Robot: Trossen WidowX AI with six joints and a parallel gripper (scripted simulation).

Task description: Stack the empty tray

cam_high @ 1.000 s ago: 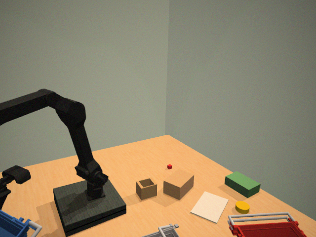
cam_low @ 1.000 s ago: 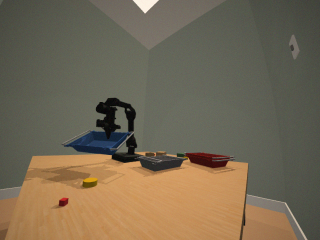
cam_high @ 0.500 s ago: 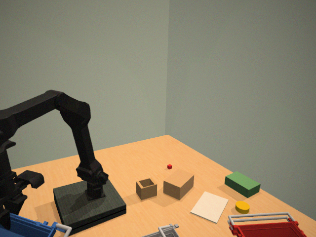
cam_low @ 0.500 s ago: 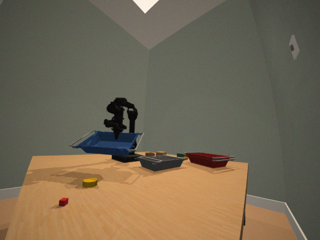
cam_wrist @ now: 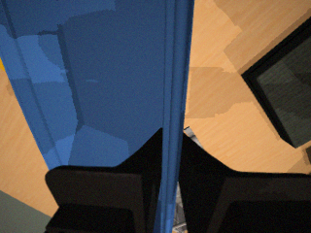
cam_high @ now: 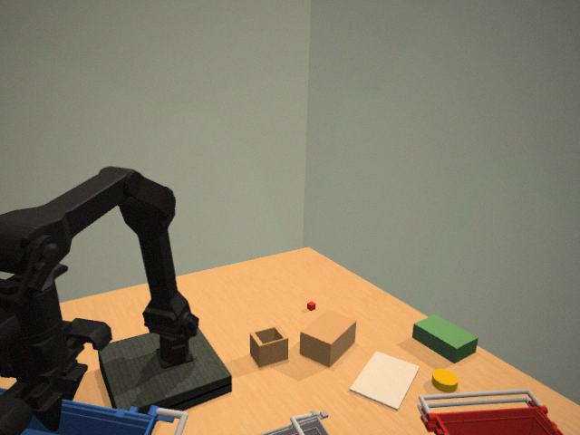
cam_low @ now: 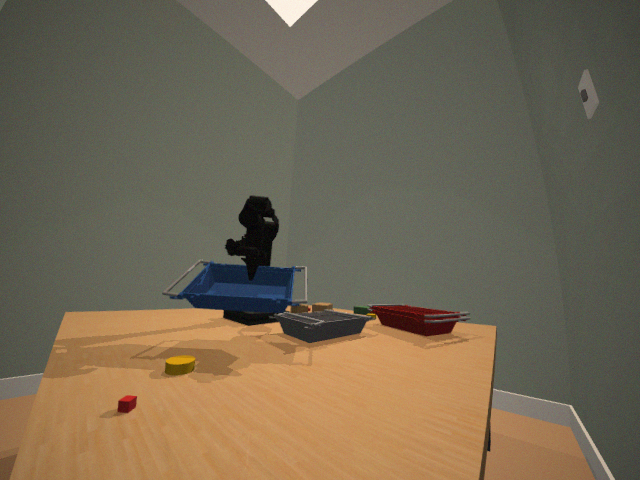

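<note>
The blue tray lies 6 cm ahead of my gripper tip, 5 cm to the right of it and 1 cm below it. Round my gripper tip: brown box (22 cm behind, 40 cm to the left, 16 cm below); then red block (28 cm ahead, 32 cm to the right, 17 cm below); then brown block (19 cm behind, 54 cm to the left, 14 cm below).
</note>
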